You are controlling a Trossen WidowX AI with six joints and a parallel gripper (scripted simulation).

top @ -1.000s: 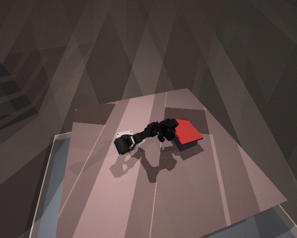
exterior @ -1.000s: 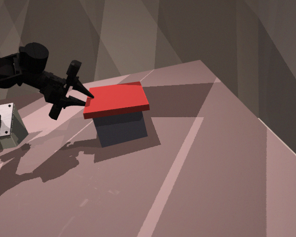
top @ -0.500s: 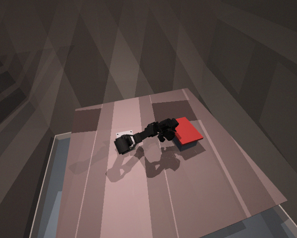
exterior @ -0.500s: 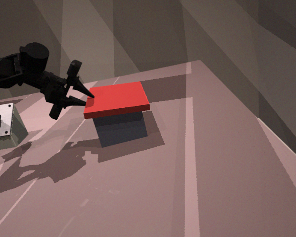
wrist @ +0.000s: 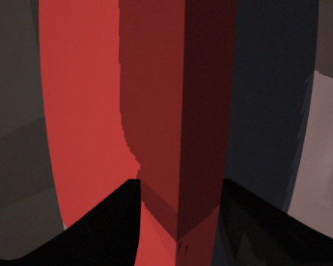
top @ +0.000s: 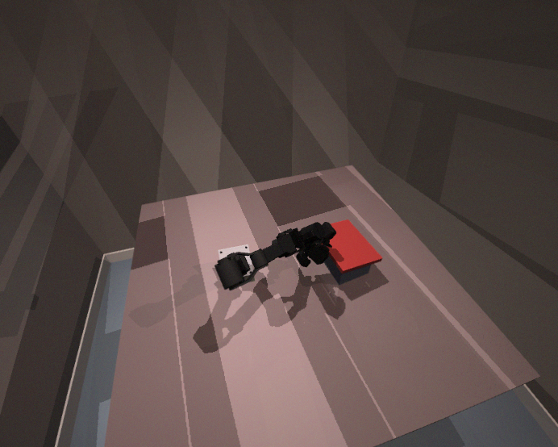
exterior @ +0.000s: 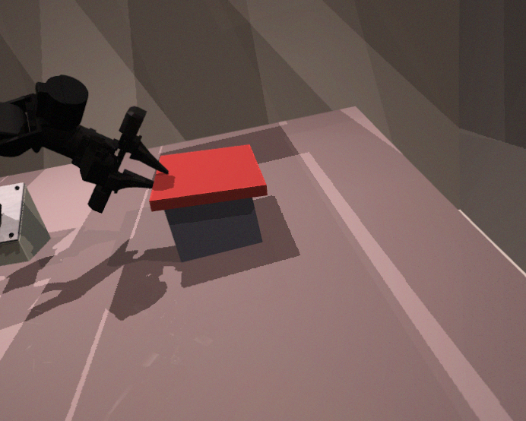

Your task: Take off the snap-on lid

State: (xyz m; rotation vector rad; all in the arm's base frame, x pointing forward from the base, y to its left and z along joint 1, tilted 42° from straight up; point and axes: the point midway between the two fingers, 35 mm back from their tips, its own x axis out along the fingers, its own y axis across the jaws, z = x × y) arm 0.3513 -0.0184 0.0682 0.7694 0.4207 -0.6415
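My gripper tip is 80 mm short of the red lid and 10 mm to the right of it. Also, from my gripper tip: storage box (70 mm ahead, 10 mm to the left, 60 mm below).
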